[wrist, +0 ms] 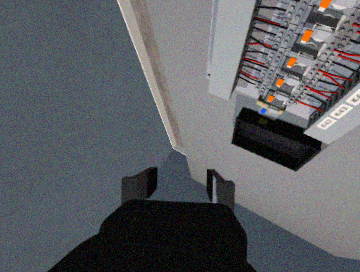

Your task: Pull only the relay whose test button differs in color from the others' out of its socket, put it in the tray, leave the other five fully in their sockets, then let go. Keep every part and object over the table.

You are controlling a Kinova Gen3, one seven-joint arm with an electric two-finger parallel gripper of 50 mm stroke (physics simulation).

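Places are measured from the arm's base along level axes (x ahead, y right, z down), in metres.
Pixels of known places: gripper, fingertip midpoint: (181,178).
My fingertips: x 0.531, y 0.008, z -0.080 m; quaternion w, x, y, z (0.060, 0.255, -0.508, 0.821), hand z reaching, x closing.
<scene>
Ahead of a thing's pixels: the offset from my fingertips to its top centre. "spot": to the spot under its first point. Level surfaces: height alone.
A row of relays with orange test buttons, one of them the relay @[dy +0.038, dx -0.060, dz +0.155 m] (307,42), runs from the upper right towards the middle of the wrist view. The relay with a blue test button @[dy -0.052, dx -0.045, dz +0.155 m] (263,111) is at the near end of this row, right behind the tray; its lower part is hard to make out. The black tray @[spot: dy -0.250, dx -0.065, dz +0.200 m] (265,153) stands on the table at the end of the row. My gripper (181,178) is open, with nothing between its fingers, in the lower middle of the view, to the lower left of the tray and apart from it.
Red and black wires @[spot: dy -0.031, dx -0.096, dz +0.222 m] (320,82) run along both sides of the relay row. A long grey duct @[dy +0.069, dx +0.025, dz +0.181 m] (225,50) lies left of the row, and a strip with white labels @[spot: dy -0.044, dx -0.132, dz +0.181 m] (340,116) lies right of it. The table @[dz +0.224 m] (280,200) has its edge close to the gripper, with dark floor (65,100) beyond.
</scene>
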